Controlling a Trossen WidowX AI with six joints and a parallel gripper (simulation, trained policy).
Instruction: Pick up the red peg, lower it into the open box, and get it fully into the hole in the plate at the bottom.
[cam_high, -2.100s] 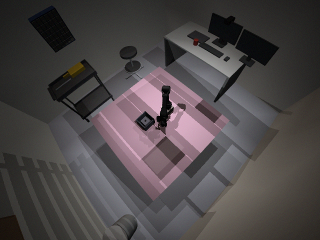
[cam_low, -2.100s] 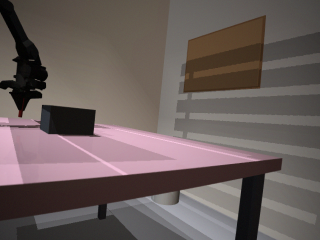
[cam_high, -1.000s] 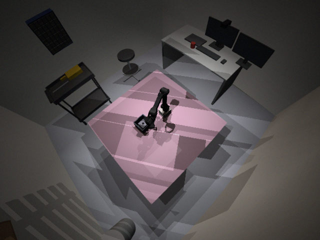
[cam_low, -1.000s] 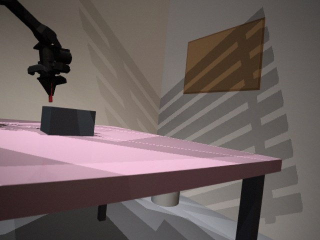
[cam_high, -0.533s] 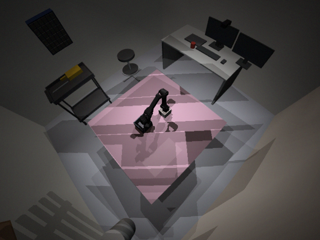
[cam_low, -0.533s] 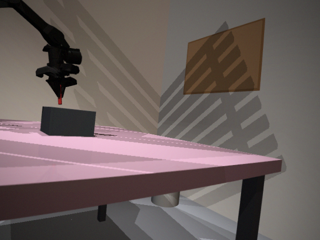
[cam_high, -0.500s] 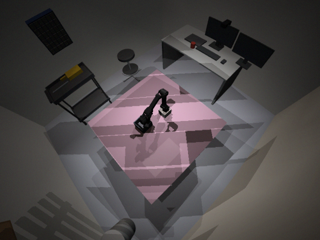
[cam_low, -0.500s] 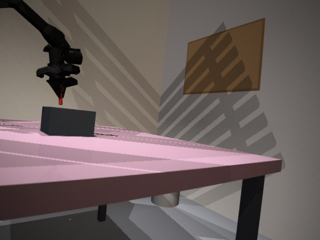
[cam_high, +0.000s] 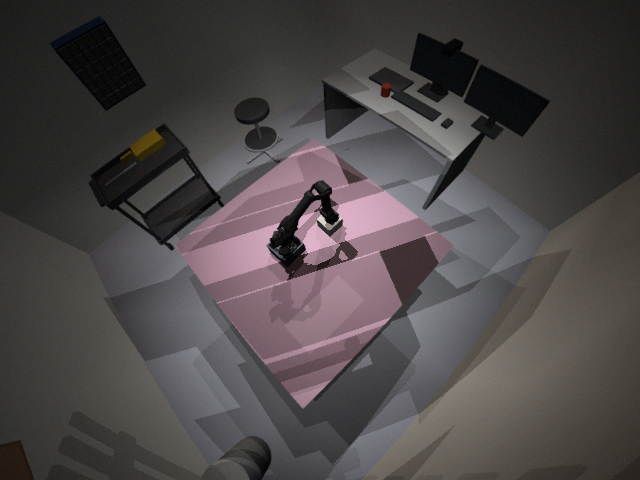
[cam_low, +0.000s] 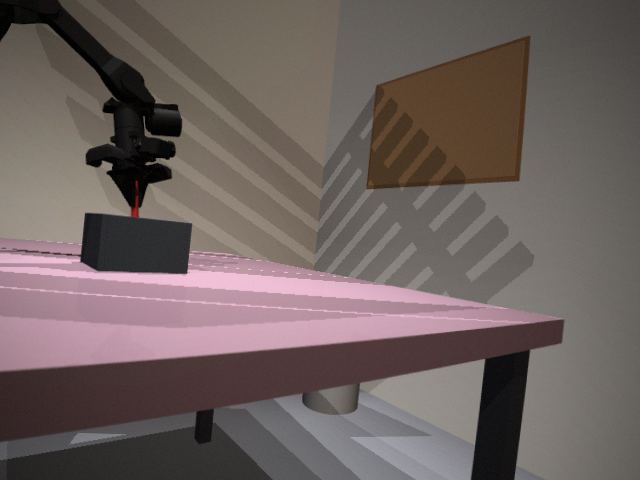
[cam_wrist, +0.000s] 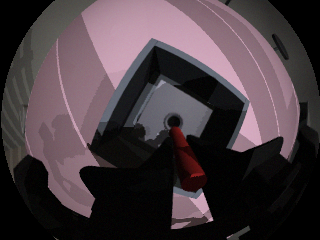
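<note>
Now: gripper tip 10 mm below the red peg. Round my gripper tip: dark box: 10 mm to the right, 90 mm below; light plate: 10 mm to the right, 70 mm below.
</note>
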